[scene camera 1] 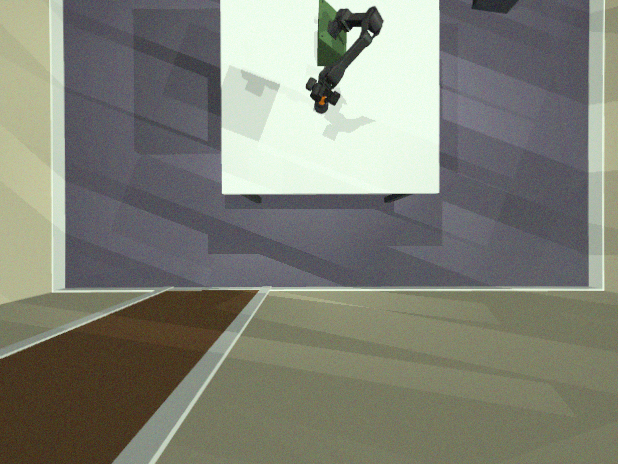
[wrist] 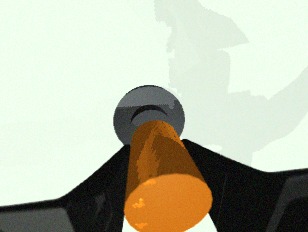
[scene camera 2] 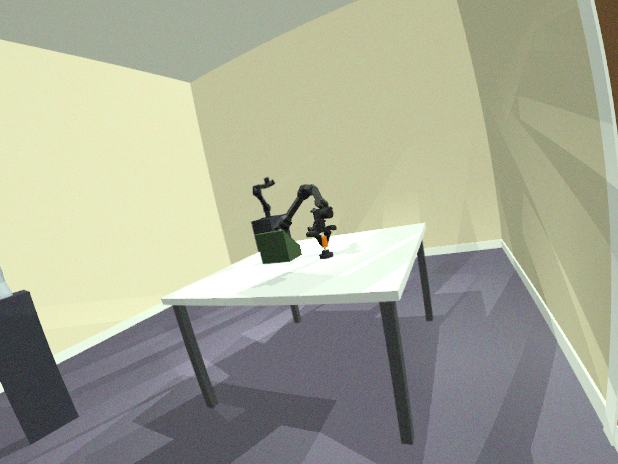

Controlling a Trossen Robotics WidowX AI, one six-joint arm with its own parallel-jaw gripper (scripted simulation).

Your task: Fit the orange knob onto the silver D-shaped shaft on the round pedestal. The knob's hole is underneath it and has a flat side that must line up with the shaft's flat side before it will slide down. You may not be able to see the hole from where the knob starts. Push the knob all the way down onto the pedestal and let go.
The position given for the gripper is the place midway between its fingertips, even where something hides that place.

The gripper [wrist: 156, 146] carries an orange knob. Further things: a round dark grey pedestal [wrist: 145, 103].
